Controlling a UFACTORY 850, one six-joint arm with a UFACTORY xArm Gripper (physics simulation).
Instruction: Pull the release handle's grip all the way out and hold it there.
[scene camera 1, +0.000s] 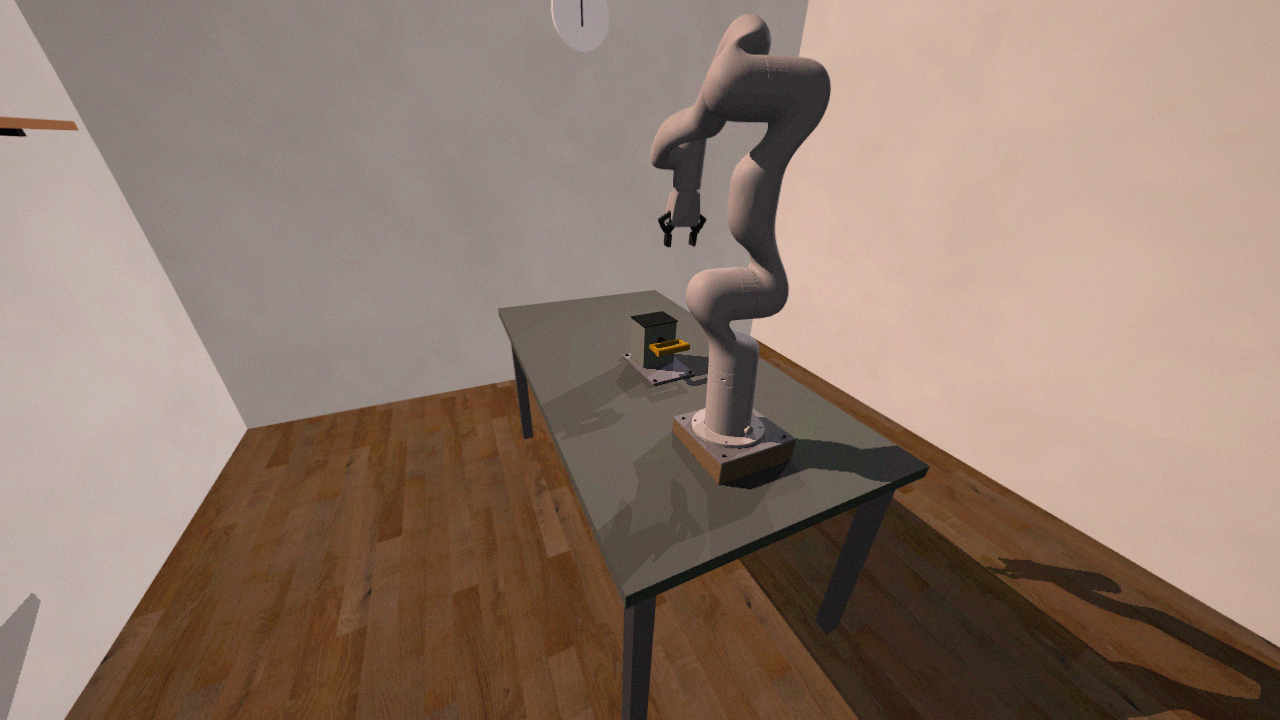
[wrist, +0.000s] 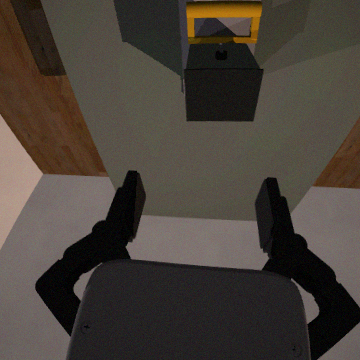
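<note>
The release handle's yellow grip (scene camera 1: 680, 348) (wrist: 224, 10) is a bar on a rectangular frame, on the side of a dark box (scene camera 1: 653, 342) (wrist: 221, 95) that faces the robot's base. The box stands upright on a light plate (scene camera 1: 664, 376) with bolts at its corners. In the wrist view the grip is at the top edge, right of centre, beyond the box. My gripper (scene camera 1: 680, 240) (wrist: 199, 185) is open and empty. It hangs high above the table and the box, fingers pointing down, well apart from the grip.
The box's plate lies on a grey-green table (scene camera 1: 590, 429) (wrist: 145, 150). The robot's base block (scene camera 1: 751, 461) stands on the same table, nearer the scene camera than the box. A wall rises behind the table's far edge, with a round clock (scene camera 1: 580, 22) on it.
</note>
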